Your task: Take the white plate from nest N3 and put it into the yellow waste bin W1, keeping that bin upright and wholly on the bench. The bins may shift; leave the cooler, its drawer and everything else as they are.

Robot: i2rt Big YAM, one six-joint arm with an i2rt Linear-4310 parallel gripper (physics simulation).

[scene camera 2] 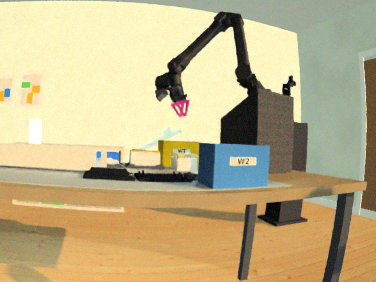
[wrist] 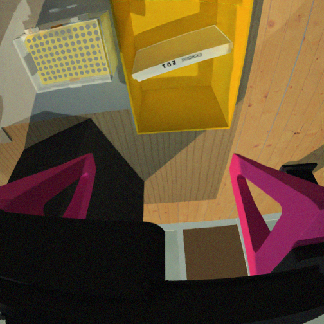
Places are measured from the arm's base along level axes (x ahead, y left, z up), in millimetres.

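Pixels of known places: gripper, between the fingertips: (scene camera 2: 182, 116); arm's base, origin of its link: (scene camera 2: 259, 99).
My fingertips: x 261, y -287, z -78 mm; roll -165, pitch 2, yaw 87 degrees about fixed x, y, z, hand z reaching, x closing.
For each thing: its top centre in the pictures, then the offset to it from my fingertips.
- yellow bin W1, centre of its top: (scene camera 2: 178, 141) dx +8, dy -28, dz -117 mm
- blue bin W2, centre of its top: (scene camera 2: 234, 144) dx +2, dy +612, dz -117 mm
The white plate (wrist: 185, 46) is inside the yellow bin W1 (wrist: 186, 114) (scene camera 2: 167, 152), as the wrist view shows. It looks tilted, with its long side edge and the marking E01 showing; whether it touches the bin's floor cannot be told. The plate does not show in the scene view. The bin stands upright on the bench, partly hidden there by the blue bin. My gripper (scene camera 2: 181, 115) (wrist: 162, 160) is open and empty, well above the bench. In the wrist view the bin lies beyond the fingertips. Nest N3 cannot be made out.
The blue bin W2 (scene camera 2: 234, 172) stands near the front edge, to the right of W1 in the scene view. A box with a yellow perforated top (wrist: 67, 51) stands beside W1. Low black racks (scene camera 2: 109, 173) (scene camera 2: 165, 177) lie left of W2. A long pale body (scene camera 2: 47, 156) stands at the left.
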